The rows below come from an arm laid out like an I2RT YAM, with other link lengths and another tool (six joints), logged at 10 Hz.
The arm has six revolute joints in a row. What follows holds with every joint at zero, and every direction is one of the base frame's. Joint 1 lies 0.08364 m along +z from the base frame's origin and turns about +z. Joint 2 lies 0.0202 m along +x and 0.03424 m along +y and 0.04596 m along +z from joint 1 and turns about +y. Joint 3 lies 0.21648 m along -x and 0.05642 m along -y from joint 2 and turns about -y. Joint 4 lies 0.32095 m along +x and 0.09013 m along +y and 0.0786 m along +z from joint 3 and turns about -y. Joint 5 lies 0.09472 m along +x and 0.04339 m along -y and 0.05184 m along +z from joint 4 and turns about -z. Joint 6 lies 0.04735 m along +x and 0.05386 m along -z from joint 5 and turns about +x. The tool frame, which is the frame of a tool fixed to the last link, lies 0.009 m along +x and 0.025 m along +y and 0.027 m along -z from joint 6; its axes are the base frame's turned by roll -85.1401, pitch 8.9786 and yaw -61.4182 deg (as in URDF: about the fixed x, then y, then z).
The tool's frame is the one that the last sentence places.
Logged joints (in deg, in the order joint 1, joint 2, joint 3, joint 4, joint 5, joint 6), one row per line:
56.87 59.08 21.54 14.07 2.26 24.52
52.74 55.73 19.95 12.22 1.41 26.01
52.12 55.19 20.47 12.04 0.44 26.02
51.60 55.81 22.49 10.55 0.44 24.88
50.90 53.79 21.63 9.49 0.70 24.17
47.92 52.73 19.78 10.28 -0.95 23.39
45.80 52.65 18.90 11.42 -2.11 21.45
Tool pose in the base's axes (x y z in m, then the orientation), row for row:
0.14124 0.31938 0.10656 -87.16 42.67 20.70
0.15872 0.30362 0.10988 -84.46 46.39 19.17
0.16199 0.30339 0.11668 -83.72 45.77 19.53
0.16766 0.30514 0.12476 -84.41 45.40 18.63
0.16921 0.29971 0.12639 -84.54 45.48 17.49
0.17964 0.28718 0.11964 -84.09 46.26 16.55
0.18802 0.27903 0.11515 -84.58 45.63 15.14
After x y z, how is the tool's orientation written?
As a rotation vector, in degrees.
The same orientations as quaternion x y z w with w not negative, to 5 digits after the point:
-0.66906 0.32755 0.15890 0.64794
-0.65001 0.35702 0.14753 0.65441
-0.64576 0.35304 0.15064 0.66005
-0.65067 0.34996 0.14361 0.65844
-0.65177 0.35063 0.13484 0.65884
-0.64862 0.35682 0.12766 0.66006
-0.65257 0.35205 0.11681 0.66073

